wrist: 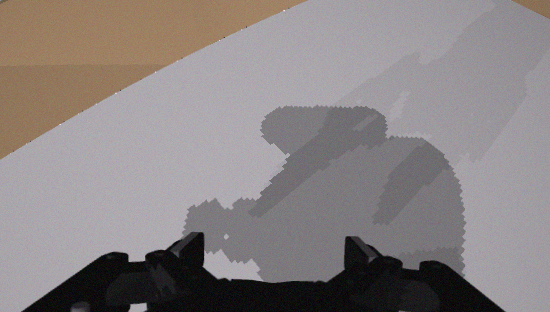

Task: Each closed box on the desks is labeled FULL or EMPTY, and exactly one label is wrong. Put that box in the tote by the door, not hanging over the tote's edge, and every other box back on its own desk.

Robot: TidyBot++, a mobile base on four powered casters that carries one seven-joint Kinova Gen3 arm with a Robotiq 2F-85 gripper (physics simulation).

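Places are measured from the arm's base along level axes (x ahead, y left, z up), in millimetres.
Pixels of known places: gripper, fingertip midpoint: [274,250].
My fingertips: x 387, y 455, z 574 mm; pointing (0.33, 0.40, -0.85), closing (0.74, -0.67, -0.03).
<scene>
Behind a point stands the place of what it marks.
My gripper [274,250] @(z 574, x 387, y 455 mm) is open, its two black fingers wide apart at the bottom of the wrist view, with no thing between them. Below it is a pale grey desk top [150,165] @(z 554, x 355, y 578 mm), with the dark shadow of the arm and gripper across its middle and right. No closed box, no FULL or EMPTY label and no tote shows in this view.
The desk's straight edge runs diagonally from the left side up to the top middle. Beyond it lies the tan floor [90,40], with a darker band at the left. Another bit of floor shows past the desk at the top right corner.
</scene>
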